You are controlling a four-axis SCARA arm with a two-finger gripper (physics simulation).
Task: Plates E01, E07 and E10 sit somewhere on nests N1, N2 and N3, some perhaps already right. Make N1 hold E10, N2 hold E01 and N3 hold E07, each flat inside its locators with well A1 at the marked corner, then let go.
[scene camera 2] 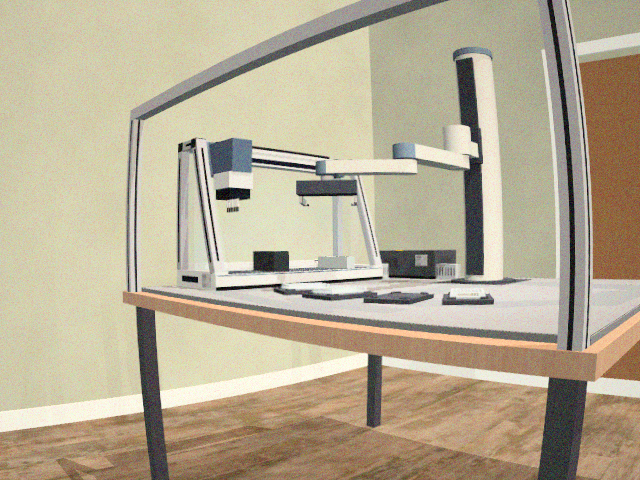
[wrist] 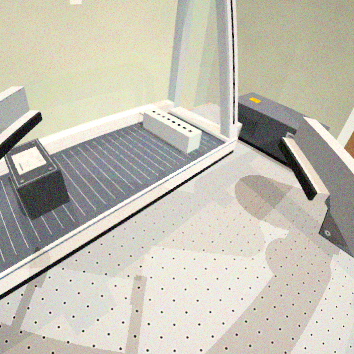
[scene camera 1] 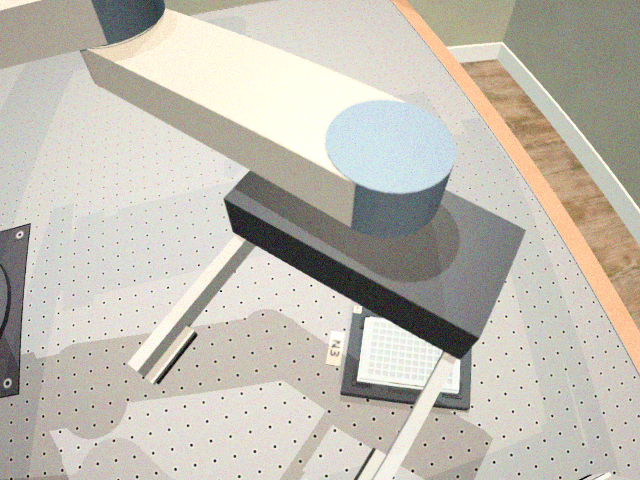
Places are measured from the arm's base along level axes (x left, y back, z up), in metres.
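Pixels of known places: gripper, between the fingertips: (scene camera 2: 330,203) (wrist: 159,110) (scene camera 1: 236,447).
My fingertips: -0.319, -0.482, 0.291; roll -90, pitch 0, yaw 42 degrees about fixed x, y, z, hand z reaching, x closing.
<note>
For each thing: its top centre in the pictures, then the offset to it from my fingertips, as dx, dy, dz. "spot": a spot on its surface instead.
- white welled plate, centre of its top: (scene camera 1: 412,352) (scene camera 2: 305,283) +0.093, -0.199, -0.252
- dark nest N3, a spot on its surface: (scene camera 1: 352,387) spot: +0.075, -0.115, -0.266
- dark nest, centre of its top: (scene camera 2: 400,293) +0.452, -0.213, -0.262
- black block, a spot on its surface: (wrist: 42,192) spot: -0.196, -0.050, -0.186
- pale block, a spot on its surface: (wrist: 172,132) (scene camera 2: 337,260) spot: -0.216, +0.255, -0.197
- dark box, a spot on its surface: (wrist: 265,122) spot: -0.095, +0.517, -0.186
My gripper (scene camera 1: 271,410) (scene camera 2: 329,203) (wrist: 159,110) is open and empty, high above the table, its two fingers wide apart. In scene camera 1 a white welled plate (scene camera 1: 398,356) lies in the dark nest N3 (scene camera 1: 352,387); the gripper body and one finger cover part of it, and its name and A1 corner cannot be read. In scene camera 2 pale plates lie on dark nests at the left (scene camera 2: 297,286), in the middle (scene camera 2: 336,290) and at the right (scene camera 2: 467,293). A dark nest (scene camera 2: 398,298) between the last two bears no plate. Labels are unreadable there.
A gantry machine (scene camera 2: 289,280) (wrist: 200,169) stands behind, with a black block (scene camera 2: 270,260) (wrist: 42,192) and a pale block (scene camera 2: 336,261) (wrist: 172,132) on its deck. A dark box (scene camera 2: 413,263) (wrist: 265,122) stands beside the arm's column (scene camera 2: 491,170). A frame post (scene camera 2: 573,206) rises at the front.
</note>
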